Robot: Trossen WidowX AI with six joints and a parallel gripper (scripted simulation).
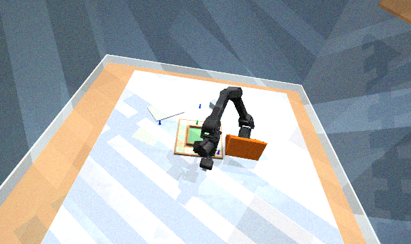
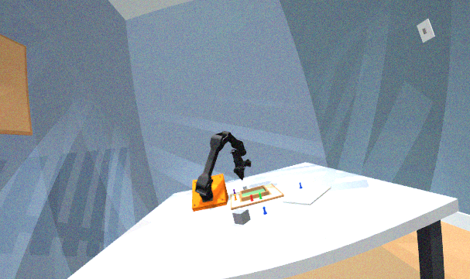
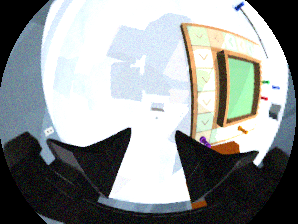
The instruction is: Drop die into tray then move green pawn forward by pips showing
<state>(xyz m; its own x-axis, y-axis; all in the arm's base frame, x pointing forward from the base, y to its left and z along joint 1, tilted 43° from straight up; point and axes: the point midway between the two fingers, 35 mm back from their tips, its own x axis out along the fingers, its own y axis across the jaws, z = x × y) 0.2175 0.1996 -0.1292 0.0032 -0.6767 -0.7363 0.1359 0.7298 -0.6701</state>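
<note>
My gripper tip is now 6 cm above the white die and 1 cm to the left of it. The rest, counted from my gripper tip: green-floored tray (22 cm to the right, 7 cm below, 5 cm ahead); then purple pawn (12 cm to the right, 7 cm behind, 4 cm below); then orange pawn (25 cm to the right, 6 cm behind, 4 cm below).
</note>
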